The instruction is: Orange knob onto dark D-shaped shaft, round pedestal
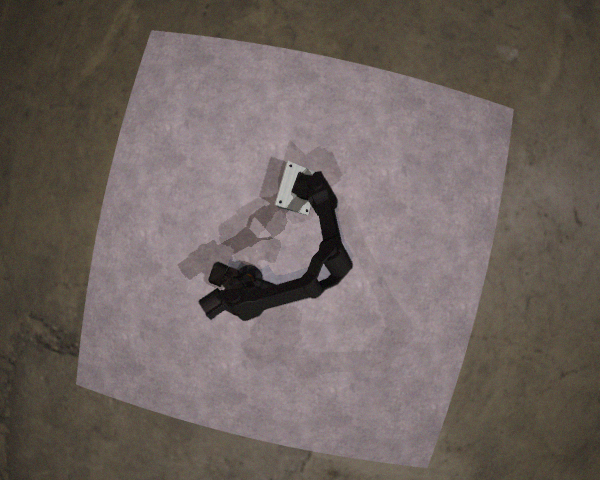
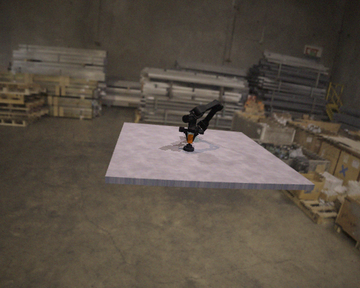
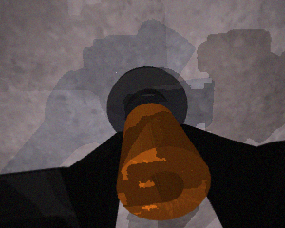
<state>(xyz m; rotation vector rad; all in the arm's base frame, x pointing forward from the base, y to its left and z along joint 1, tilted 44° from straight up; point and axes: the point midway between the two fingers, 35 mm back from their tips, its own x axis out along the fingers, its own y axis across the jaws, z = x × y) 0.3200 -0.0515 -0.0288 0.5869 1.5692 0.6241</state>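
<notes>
My gripper tip is 2 cm below the orange knob. The rest, counted from my gripper tip: dark pedestal (4 cm below).
</notes>
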